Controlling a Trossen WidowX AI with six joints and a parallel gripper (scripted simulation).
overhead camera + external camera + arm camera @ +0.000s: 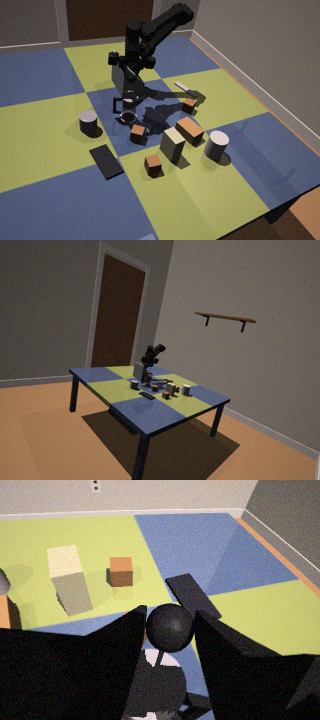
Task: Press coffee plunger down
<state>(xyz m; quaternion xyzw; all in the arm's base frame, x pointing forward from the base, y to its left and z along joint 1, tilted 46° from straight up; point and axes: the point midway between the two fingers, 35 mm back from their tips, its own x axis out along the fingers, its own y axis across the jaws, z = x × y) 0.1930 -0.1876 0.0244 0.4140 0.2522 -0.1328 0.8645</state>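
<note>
The coffee press lies 2 cm behind my gripper tip and 12 cm below it. Round my gripper tip: flat black slab (16 cm ahead, 18 cm to the right, 23 cm below); then tall cream block (24 cm ahead, 7 cm to the left, 18 cm below); then orange block (18 cm ahead, 22 cm to the left, 21 cm below).
</note>
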